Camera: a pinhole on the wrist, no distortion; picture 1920 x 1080 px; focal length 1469.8 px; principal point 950.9 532.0 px. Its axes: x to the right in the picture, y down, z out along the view. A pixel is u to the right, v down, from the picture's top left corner.
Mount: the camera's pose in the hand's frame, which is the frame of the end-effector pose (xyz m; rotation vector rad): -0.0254 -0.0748 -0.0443 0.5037 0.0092 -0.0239
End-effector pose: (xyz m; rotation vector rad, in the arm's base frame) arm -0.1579 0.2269 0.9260 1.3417 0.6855 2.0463
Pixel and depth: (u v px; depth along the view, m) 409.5 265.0 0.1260
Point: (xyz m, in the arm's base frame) -0.0533 0.2880 0.7936
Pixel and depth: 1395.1 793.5 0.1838
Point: -0.0191 0.3565 0.8983
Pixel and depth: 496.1 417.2 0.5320
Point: 0.3482 0.3835 0.6993
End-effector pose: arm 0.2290 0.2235 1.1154 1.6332 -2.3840 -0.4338
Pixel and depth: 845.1 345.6 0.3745
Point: 0.4163 0.2026 0.7641
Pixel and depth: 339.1 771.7 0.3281
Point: 0.3532 0.3421 0.7944
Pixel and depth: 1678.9 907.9 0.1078
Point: 0.2874 0.1686 1.0199
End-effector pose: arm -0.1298 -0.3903 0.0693 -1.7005 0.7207 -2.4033
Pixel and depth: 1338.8 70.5 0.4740
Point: 0.1838 -0.1334 0.4213
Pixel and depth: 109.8 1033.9 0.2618
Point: 0.1650 -0.2962 0.0334
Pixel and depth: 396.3 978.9 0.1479
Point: 0.0166 -0.3029 0.0750
